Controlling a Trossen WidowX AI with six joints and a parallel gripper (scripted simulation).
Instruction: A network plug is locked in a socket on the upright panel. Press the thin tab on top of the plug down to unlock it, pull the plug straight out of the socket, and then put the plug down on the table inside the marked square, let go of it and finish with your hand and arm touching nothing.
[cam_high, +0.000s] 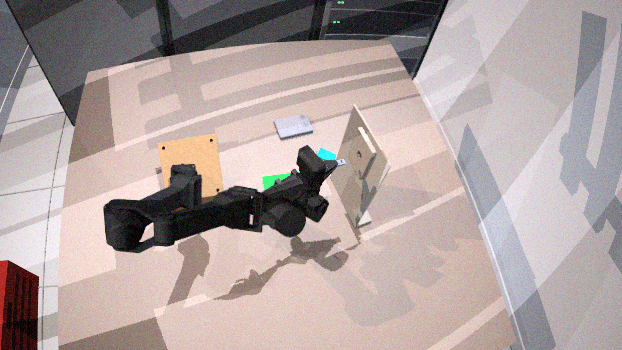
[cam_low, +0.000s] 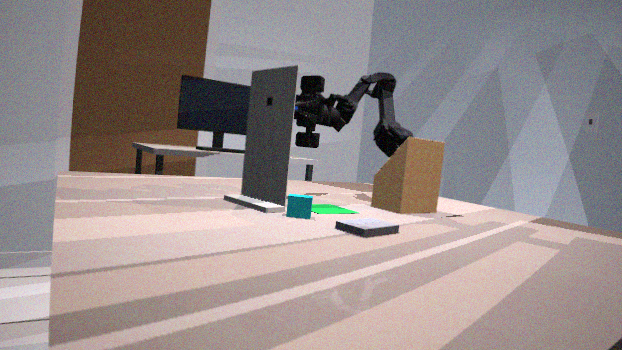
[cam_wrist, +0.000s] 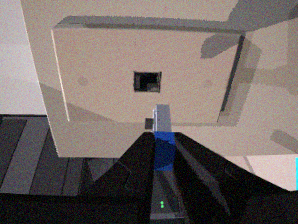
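The green marked square lies 80 mm behind my gripper tip, 60 mm to the left of it and 240 mm below it. Round my gripper tip: blue network plug: right at my gripper tip; then teal cube: 40 mm ahead, 150 mm to the left, 220 mm below; then upright panel: 70 mm ahead, 20 mm to the left, 90 mm below.
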